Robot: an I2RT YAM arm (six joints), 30 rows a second.
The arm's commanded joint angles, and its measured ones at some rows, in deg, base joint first. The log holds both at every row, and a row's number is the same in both.
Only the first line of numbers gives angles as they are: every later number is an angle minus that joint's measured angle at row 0.
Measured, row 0: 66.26 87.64 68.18 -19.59 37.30 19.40
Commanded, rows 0 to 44: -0.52 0.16 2.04 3.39 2.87 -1.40; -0.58 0.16 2.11 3.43 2.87 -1.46; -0.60 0.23 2.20 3.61 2.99 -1.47; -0.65 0.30 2.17 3.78 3.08 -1.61; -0.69 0.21 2.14 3.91 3.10 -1.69; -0.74 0.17 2.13 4.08 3.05 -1.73; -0.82 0.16 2.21 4.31 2.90 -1.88; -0.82 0.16 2.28 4.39 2.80 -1.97; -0.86 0.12 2.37 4.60 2.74 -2.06; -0.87 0.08 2.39 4.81 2.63 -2.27; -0.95 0.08 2.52 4.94 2.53 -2.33; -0.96 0.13 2.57 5.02 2.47 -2.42; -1.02 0.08 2.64 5.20 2.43 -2.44; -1.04 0.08 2.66 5.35 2.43 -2.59; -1.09 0.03 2.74 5.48 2.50 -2.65; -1.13 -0.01 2.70 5.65 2.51 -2.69; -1.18 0.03 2.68 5.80 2.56 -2.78; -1.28 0.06 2.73 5.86 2.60 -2.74; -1.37 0.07 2.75 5.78 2.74 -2.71; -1.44 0.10 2.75 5.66 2.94 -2.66; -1.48 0.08 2.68 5.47 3.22 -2.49; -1.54 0.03 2.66 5.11 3.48 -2.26; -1.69 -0.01 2.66 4.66 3.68 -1.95; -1.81 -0.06 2.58 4.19 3.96 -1.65; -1.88 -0.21 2.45 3.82 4.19 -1.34; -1.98 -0.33 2.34 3.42 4.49 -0.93; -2.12 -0.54 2.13 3.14 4.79 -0.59; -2.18 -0.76 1.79 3.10 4.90 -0.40; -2.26 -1.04 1.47 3.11 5.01 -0.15; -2.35 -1.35 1.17 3.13 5.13 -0.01; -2.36 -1.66 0.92 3.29 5.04 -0.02; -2.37 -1.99 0.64 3.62 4.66 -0.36; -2.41 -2.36 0.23 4.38 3.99 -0.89; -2.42 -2.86 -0.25 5.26 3.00 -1.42; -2.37 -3.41 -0.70 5.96 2.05 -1.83; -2.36 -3.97 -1.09 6.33 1.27 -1.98; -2.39 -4.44 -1.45 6.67 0.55 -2.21; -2.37 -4.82 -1.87 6.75 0.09 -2.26; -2.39 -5.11 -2.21 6.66 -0.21 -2.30; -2.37 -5.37 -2.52 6.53 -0.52 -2.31; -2.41 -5.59 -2.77 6.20 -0.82 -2.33; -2.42 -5.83 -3.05 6.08 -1.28 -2.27; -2.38 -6.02 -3.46 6.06 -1.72 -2.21; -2.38 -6.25 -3.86 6.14 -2.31 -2.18; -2.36 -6.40 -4.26 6.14 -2.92 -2.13
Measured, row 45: -2.32 -4.49 -2.60 4.72 -0.13 -1.73
